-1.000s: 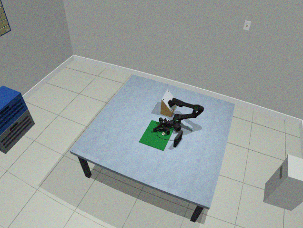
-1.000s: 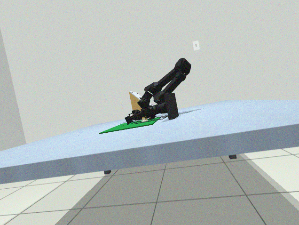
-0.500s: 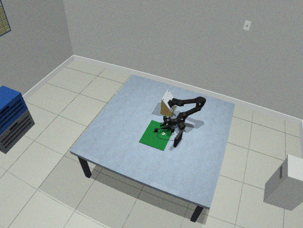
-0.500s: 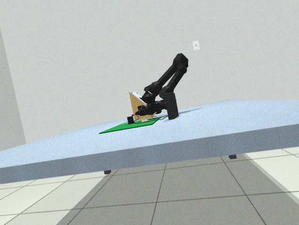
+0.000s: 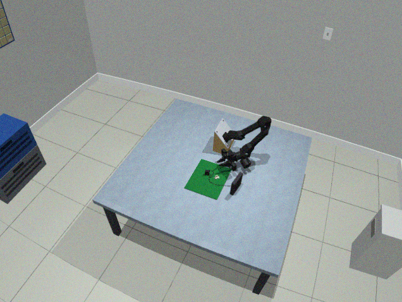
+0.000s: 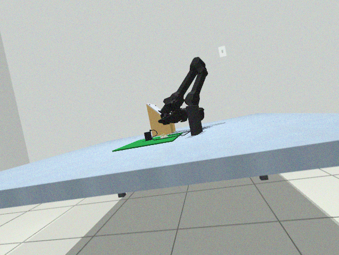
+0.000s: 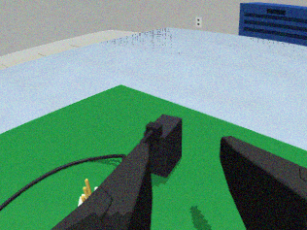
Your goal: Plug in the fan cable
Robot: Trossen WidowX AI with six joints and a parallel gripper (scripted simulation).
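My gripper tip is now 70 mm short of the black fan plug, 50 mm to the left of it and 60 mm above it. The rest, counted from my gripper tip: black fan (90 mm ahead, 170 mm to the left, 20 mm below); then green board (90 mm ahead, 20 mm to the right, 90 mm below); then white four-pin header (60 mm ahead, 20 mm to the left, 80 mm below).
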